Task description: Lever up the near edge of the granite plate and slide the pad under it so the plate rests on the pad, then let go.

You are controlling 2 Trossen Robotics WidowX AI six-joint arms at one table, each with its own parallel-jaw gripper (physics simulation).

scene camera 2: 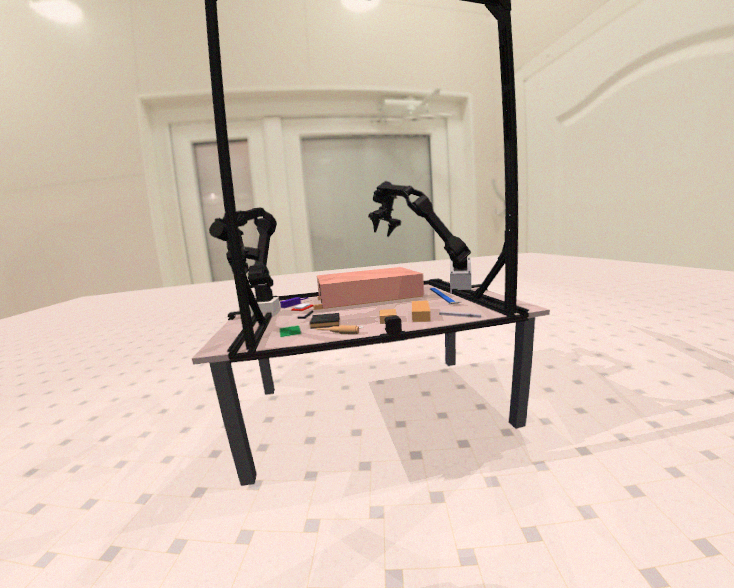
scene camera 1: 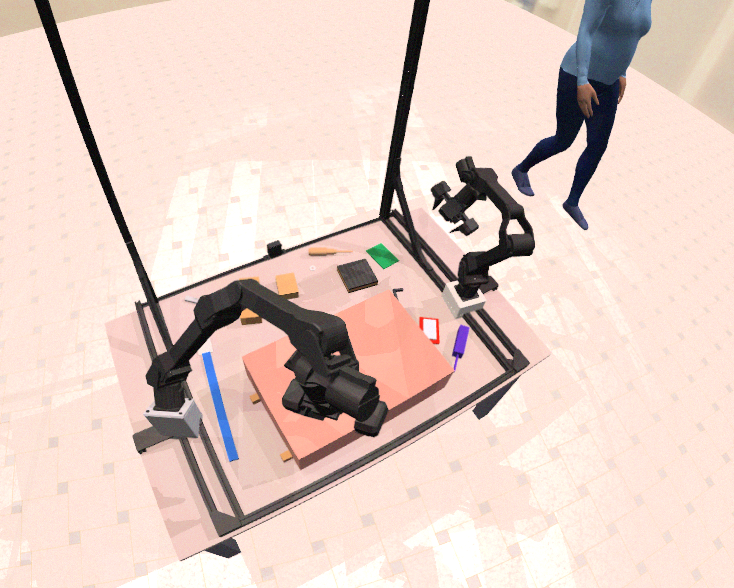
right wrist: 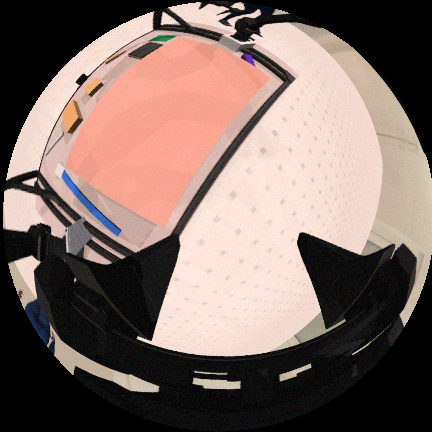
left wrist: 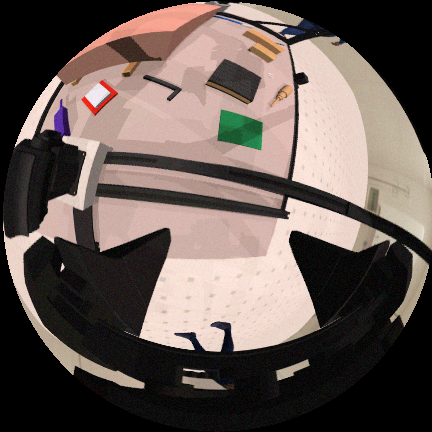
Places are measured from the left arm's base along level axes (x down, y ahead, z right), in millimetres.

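Pixels of known places: left gripper, fingertip midpoint: (scene camera 1: 441, 221) (left wrist: 232, 235); right gripper, fingertip midpoint: (scene camera 2: 381, 234) (scene camera 1: 344, 425) (right wrist: 241, 239); left arm's base, link origin: (scene camera 2: 264, 300) (scene camera 1: 466, 291) (right wrist: 239, 37) (left wrist: 67, 169); right arm's base, link origin: (scene camera 2: 460, 265) (scene camera 1: 169, 405) (right wrist: 62, 249).
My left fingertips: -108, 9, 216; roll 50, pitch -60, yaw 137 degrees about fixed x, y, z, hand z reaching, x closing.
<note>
Ahead of a thing's pixels: the offset from my left fingertips to its top centre, as dx, dy, dz.
The granite plate @(+51, +444, -375) (scene camera 1: 407, 361) (scene camera 2: 370, 290) (left wrist: 135, 32) (right wrist: 165, 125) is a large, thick salmon slab lying level, with small wooden pieces (scene camera 1: 255, 398) (left wrist: 131, 69) showing at its lower edges. A dark ribbed square with a tan base, apparently the pad @(+150, +283, -20) (scene camera 1: 357, 273) (scene camera 2: 324, 317) (left wrist: 235, 79) (right wrist: 144, 50), lies flat beside the plate, apart from it. My left gripper (scene camera 1: 445, 218) (left wrist: 232, 235) is open and empty, raised near its own base, away from plate and pad. My right gripper (scene camera 2: 382, 232) (right wrist: 241, 239) is open and empty, high above the plate; its fingertips are hidden in scene camera 1.
A blue strip @(+152, +796, -308) (scene camera 1: 220, 407) (right wrist: 90, 205), green sheet @(+170, +165, +47) (scene camera 1: 382, 256), tan blocks (scene camera 1: 286, 285) (scene camera 2: 420, 311), wooden-handled tool @(+145, +335, +102) (scene camera 1: 322, 251), red-and-white item @(+158, +142, -280) (scene camera 1: 430, 330), purple tool @(+142, +89, -376) (scene camera 1: 460, 341) and black hex key @(+164, +182, -151) (left wrist: 162, 85) lie around the plate. Black frame posts (scene camera 1: 404, 110) rise at the table's edge. A person (scene camera 1: 588, 116) stands beyond.
</note>
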